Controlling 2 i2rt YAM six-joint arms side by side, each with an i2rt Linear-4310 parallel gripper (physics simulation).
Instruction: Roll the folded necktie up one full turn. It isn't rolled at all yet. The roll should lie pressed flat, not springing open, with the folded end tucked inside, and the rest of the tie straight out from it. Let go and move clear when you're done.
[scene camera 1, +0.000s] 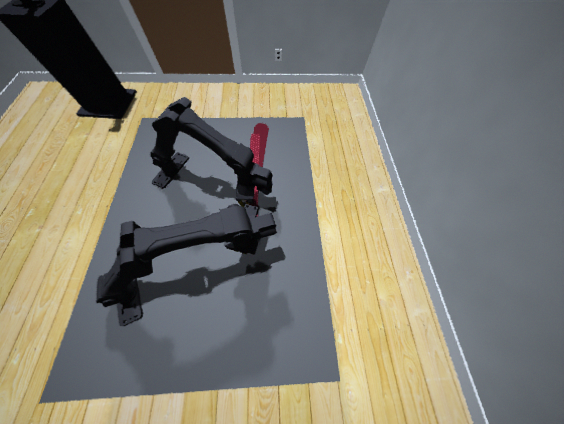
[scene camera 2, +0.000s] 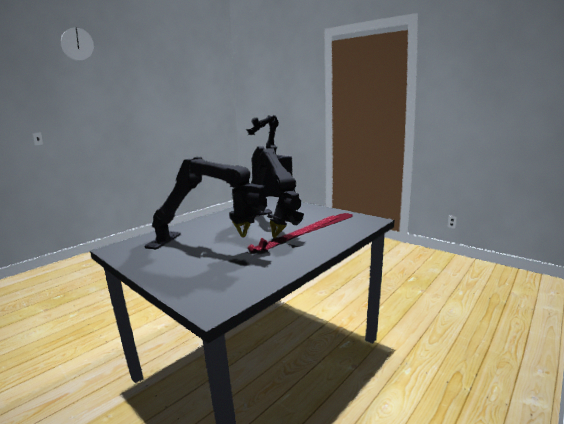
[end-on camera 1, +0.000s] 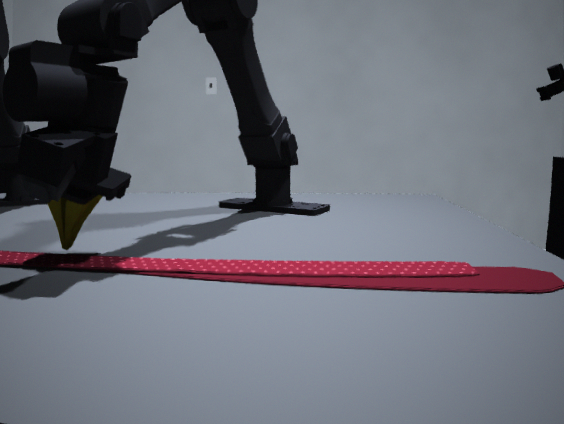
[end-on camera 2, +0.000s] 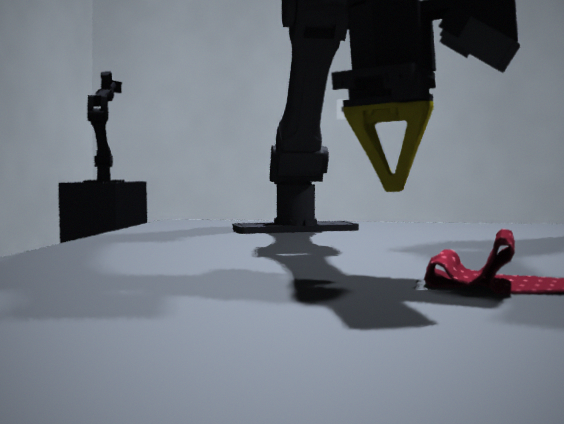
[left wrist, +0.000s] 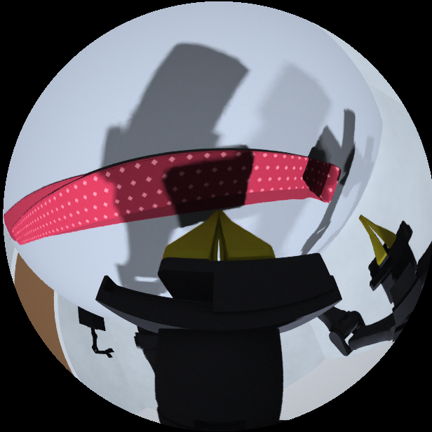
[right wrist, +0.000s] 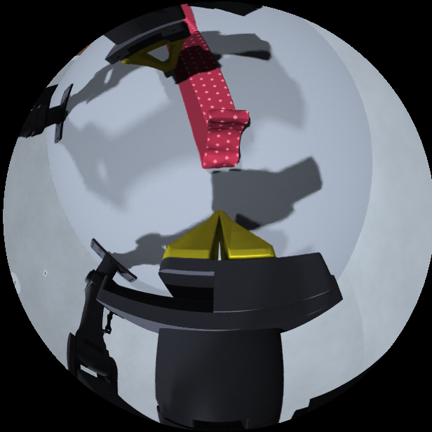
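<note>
The red necktie (scene camera 1: 260, 142) (scene camera 2: 320, 225) (end-on camera 1: 300, 267) (left wrist: 140, 187) (right wrist: 216, 97) lies long and straight, white-dotted layer on top. Its near end (scene camera 2: 260, 246) (end-on camera 2: 445, 262) (right wrist: 223, 145) is bent up loosely: a low open loop at the tip, a dip, then a narrow loop standing up beside the straight part. It is not pressed flat. My left gripper (scene camera 2: 277, 236) (end-on camera 1: 66, 248) (left wrist: 218, 216) is shut and empty, low by the tie's edge. My right gripper (scene camera 2: 243, 236) (end-on camera 2: 394, 190) (right wrist: 219, 215) is shut and empty, raised clear of the curled end.
The grey table (scene camera 1: 200, 350) (scene camera 2: 200, 300) carries both arms and their bases. The two forearms come close together over the tie. A separate black arm on a dark pedestal (scene camera 1: 65, 55) (end-on camera 2: 102, 207) stands beyond the table.
</note>
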